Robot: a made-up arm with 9 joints.
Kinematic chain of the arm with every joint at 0, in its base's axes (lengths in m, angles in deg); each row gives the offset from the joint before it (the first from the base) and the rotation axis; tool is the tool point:
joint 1: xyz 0 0 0.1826 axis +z
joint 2: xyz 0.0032 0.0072 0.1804 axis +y
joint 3: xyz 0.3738 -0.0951 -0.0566 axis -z
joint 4: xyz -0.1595 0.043 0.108 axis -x
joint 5: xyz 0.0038 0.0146 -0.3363 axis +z
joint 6: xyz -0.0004 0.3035 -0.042 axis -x
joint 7: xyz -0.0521 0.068 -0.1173 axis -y
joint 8: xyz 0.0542 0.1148 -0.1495 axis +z
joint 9: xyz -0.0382 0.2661 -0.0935 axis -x
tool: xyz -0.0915 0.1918 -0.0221
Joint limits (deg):
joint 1: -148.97..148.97
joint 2: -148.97..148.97
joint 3: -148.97..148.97
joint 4: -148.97..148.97
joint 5: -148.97..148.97
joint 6: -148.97..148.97
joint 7: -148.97..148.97
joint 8: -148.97..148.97
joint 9: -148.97..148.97
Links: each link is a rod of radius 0.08 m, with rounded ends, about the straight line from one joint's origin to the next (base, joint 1, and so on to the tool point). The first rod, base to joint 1, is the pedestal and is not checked.
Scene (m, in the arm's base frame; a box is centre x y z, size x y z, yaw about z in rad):
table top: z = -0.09
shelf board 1: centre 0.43 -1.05 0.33 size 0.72 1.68 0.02 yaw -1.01
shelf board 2: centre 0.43 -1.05 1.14 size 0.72 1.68 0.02 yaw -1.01
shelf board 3: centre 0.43 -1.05 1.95 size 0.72 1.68 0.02 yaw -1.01
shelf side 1: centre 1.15 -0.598 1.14 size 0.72 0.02 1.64 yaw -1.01
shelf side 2: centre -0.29 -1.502 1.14 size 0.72 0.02 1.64 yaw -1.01
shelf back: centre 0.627 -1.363 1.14 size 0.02 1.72 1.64 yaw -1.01
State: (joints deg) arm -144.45 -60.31 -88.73 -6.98 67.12 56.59 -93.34 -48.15 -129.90
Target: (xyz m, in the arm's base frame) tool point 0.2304 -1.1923 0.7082
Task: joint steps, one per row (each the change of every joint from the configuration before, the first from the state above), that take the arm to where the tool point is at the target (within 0.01 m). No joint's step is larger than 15 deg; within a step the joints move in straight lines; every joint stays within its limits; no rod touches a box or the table.
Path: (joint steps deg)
1: 12.21 -1.06 -1.22 6.53 5.79 2.79 2.73 -2.65 2.66
2: 12.21 -1.07 -1.21 6.53 5.79 2.79 2.73 -2.65 2.65
3: 12.20 -1.06 -1.22 6.53 5.79 2.79 2.74 -2.65 2.66
4: 12.92 5.06 -12.28 5.67 -0.20 -4.19 -3.93 1.21 3.08
5: 12.92 5.06 -12.28 5.67 -0.20 -4.18 -3.93 1.20 3.08
6: 12.93 5.06 -12.28 5.67 -0.20 -4.19 -3.93 1.21 3.08

